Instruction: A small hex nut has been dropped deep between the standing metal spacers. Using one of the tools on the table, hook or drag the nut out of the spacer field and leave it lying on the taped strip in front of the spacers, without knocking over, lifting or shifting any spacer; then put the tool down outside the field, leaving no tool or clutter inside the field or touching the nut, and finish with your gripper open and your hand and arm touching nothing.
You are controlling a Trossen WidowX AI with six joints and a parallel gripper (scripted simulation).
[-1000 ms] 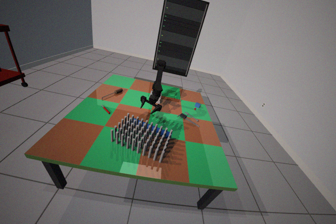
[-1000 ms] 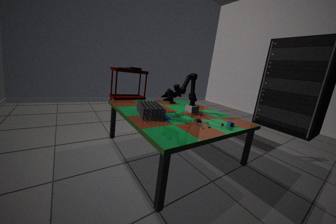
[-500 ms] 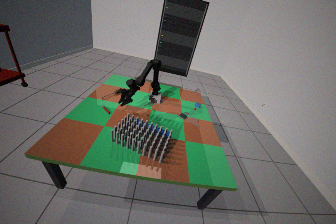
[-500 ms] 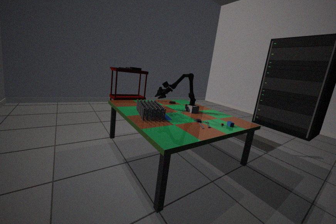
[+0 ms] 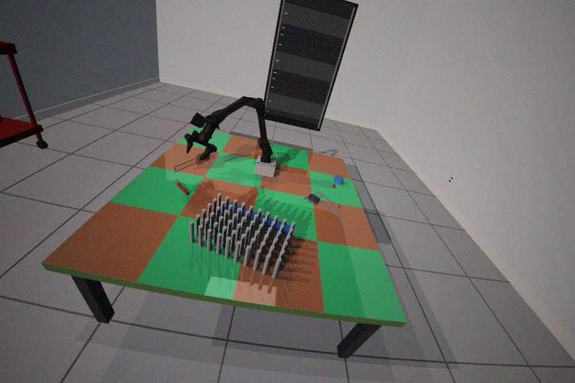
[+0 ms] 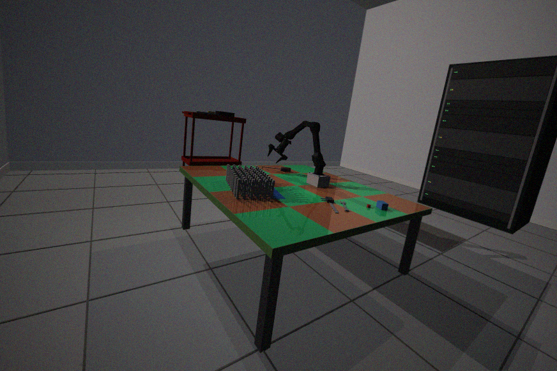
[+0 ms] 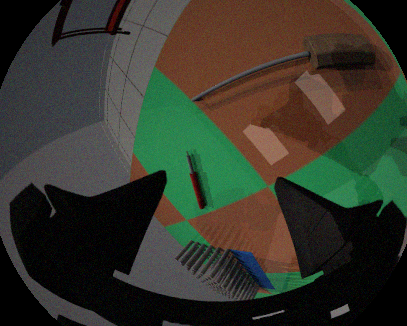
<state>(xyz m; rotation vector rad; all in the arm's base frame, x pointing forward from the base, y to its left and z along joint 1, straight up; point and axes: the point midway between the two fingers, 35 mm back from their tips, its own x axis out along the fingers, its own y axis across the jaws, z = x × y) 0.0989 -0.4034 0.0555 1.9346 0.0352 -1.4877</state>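
Now: the hook tool 90 mm below my gripper tip, 80 mm behind it and 50 mm to the right of it. Round my gripper tip: grey wrench: 810 mm to the left, 130 mm ahead, 100 mm below; red pen-like tool: 140 mm ahead, 100 mm below, 50 mm to the right; blue taped strip: 380 mm to the left, 340 mm ahead, 110 mm below.
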